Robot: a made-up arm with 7 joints.
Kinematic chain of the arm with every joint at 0, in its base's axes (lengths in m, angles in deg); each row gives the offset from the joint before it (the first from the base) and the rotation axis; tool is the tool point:
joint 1: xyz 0 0 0.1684 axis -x
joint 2: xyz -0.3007 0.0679 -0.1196 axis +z
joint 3: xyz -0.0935 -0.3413 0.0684 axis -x
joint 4: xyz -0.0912 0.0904 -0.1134 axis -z
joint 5: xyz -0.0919 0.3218 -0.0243 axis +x
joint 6: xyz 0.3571 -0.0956 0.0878 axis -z
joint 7: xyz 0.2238 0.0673 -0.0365 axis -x
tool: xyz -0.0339 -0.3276 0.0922
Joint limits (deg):
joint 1: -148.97..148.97
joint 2: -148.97..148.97
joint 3: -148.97..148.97
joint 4: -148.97..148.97
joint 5: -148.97..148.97
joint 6: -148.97..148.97
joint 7: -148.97..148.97
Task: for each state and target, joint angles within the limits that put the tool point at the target. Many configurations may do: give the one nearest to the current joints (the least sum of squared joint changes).
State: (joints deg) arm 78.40 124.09 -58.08 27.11 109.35 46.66 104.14
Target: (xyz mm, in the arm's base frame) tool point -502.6 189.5 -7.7
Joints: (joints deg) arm 57.51 118.46 -92.10 -1.51 105.58 52.85 75.95
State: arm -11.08 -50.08 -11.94 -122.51 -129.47 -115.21 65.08
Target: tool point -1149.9 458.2 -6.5
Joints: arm -27.51 -32.87 -19.99 -109.92 -113.06 -121.65 70.61
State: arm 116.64 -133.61 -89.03 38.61 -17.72 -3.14 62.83
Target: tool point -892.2 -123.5 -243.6
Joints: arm 115.03 -148.97 -91.59 25.74 -15.28 10.00 54.11
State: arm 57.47 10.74 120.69 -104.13 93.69 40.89 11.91
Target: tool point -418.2 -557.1 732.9
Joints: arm 52.73 5.55 118.76 -102.52 71.07 56.26 18.21
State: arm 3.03 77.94 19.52 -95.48 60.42 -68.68 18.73
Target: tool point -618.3 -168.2 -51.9
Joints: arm 1.99 74.89 16.03 -91.46 60.13 -68.76 20.78
